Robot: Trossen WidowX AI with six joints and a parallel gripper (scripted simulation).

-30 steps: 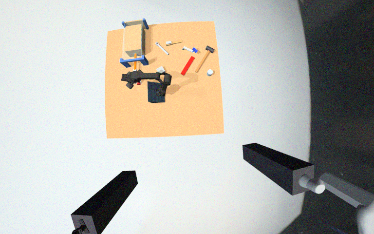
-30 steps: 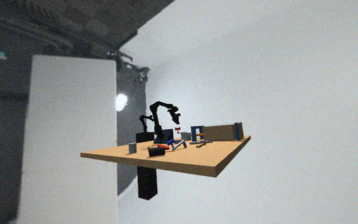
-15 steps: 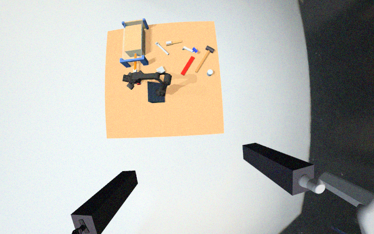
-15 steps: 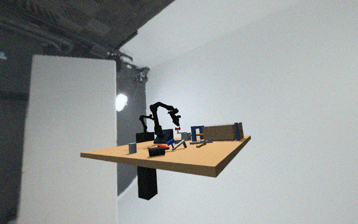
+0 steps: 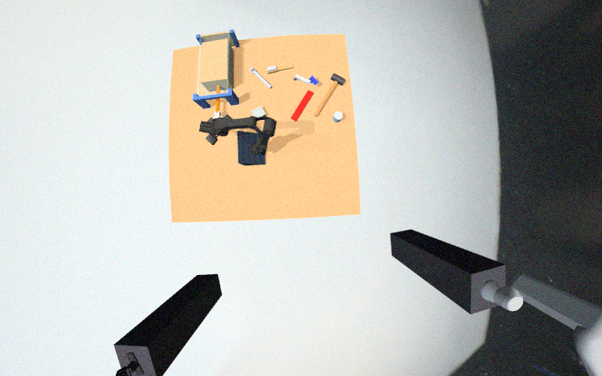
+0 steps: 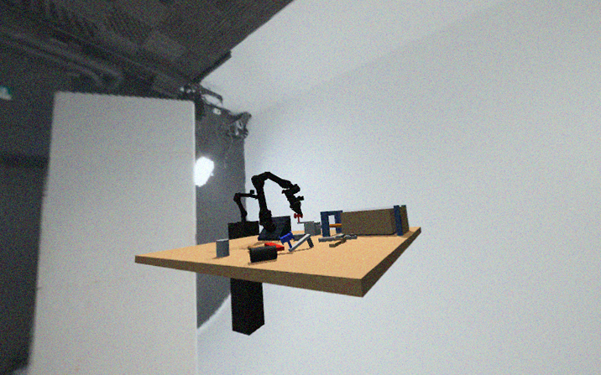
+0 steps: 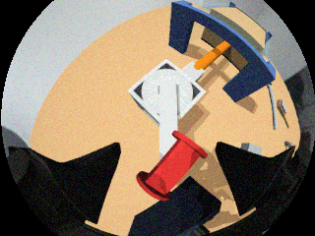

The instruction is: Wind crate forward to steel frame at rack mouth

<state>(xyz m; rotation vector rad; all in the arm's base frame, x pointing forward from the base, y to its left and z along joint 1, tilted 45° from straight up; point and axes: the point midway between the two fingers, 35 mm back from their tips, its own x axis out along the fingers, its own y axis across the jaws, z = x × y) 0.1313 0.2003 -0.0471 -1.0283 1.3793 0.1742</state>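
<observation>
The red knob lies 20 mm below my gripper tip, 10 mm to the right of it and 10 mm behind it. Also, from my gripper tip: winch (120 mm below, 50 mm ahead, 40 mm to the left); winch handle (50 mm below, 20 mm ahead, 10 mm to the left); blue steel frame (220 mm ahead, 50 mm below, 40 mm to the left).
</observation>
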